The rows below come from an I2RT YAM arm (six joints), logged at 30 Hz.
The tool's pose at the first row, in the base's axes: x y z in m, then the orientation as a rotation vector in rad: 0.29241 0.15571 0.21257 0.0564 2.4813 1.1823
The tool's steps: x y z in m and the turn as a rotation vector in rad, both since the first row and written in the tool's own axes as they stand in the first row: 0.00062 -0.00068 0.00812 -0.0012 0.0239 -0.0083; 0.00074 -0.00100 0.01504 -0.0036 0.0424 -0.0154; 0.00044 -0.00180 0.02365 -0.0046 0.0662 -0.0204; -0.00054 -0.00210 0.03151 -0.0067 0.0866 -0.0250; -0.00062 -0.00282 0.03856 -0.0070 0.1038 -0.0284; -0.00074 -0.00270 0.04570 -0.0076 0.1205 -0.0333; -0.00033 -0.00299 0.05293 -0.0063 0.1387 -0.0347; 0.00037 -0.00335 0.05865 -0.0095 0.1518 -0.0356; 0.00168 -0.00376 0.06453 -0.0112 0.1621 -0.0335; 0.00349 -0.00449 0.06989 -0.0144 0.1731 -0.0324
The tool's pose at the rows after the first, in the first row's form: 0.29487 0.16140 0.20724 0.0318 2.4991 1.1878; 0.29730 0.16633 0.20303 0.0113 2.5116 1.1935; 0.30080 0.17212 0.19763 -0.0094 2.5300 1.1998; 0.30459 0.17754 0.19326 -0.0282 2.5449 1.2067; 0.30731 0.18227 0.18874 -0.0431 2.5583 1.2108; 0.30999 0.18760 0.18481 -0.0598 2.5707 1.2144; 0.31227 0.19283 0.18035 -0.0725 2.5865 1.2175; 0.31374 0.19697 0.17660 -0.0828 2.5953 1.2250; 0.31471 0.20131 0.17252 -0.0872 2.6035 1.2311; 0.31508 0.20517 0.16833 -0.0937 2.6111 1.2389
